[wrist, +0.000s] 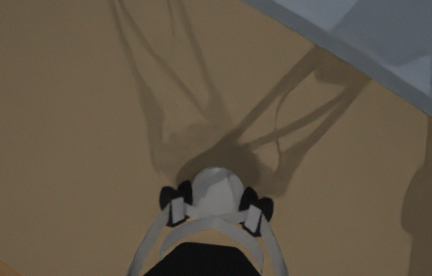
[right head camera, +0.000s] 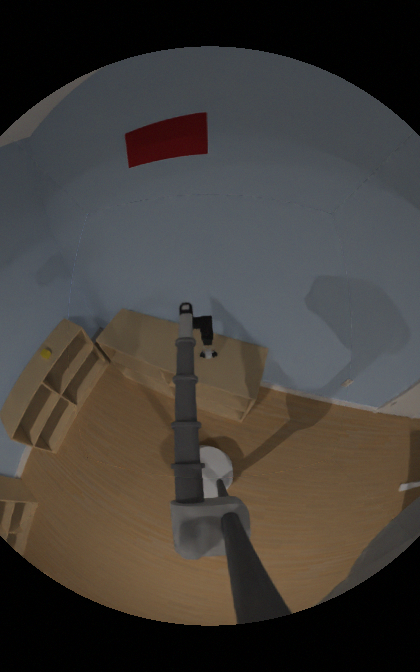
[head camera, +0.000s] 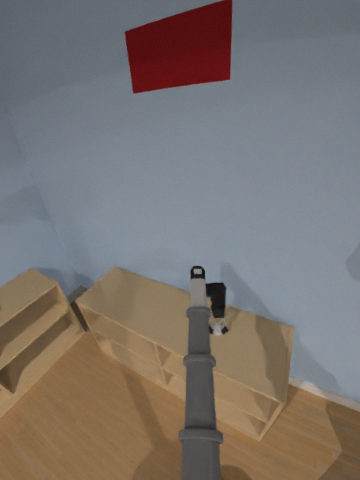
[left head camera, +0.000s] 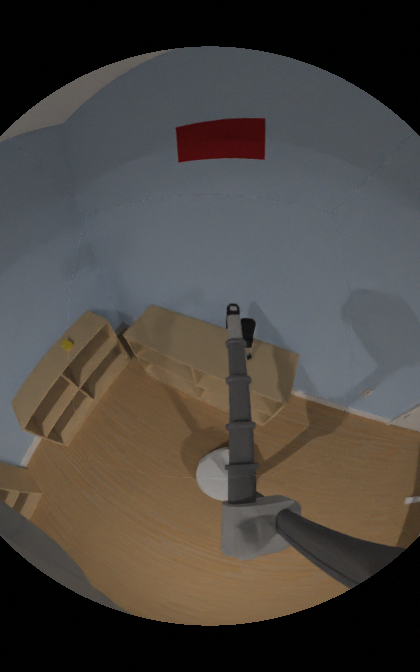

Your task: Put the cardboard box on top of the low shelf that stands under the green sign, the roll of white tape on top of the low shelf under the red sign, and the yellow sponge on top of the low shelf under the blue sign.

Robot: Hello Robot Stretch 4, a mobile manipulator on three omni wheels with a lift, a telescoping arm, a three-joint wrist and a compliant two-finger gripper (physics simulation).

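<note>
My gripper is shut on the roll of white tape, which sits between the two fingertips. It is low over the right half of the low shelf under the red sign. In the wrist view the shadows meet close by the roll; I cannot tell whether it touches the top. The yellow sponge lies on another low shelf to the left. The cardboard box, green sign and blue sign do not show.
The wall stands right behind the red-sign shelf. The left shelf also shows in the head view, near the corner. Part of a third shelf shows at the far left. My extended arm crosses over the shelf's front edge.
</note>
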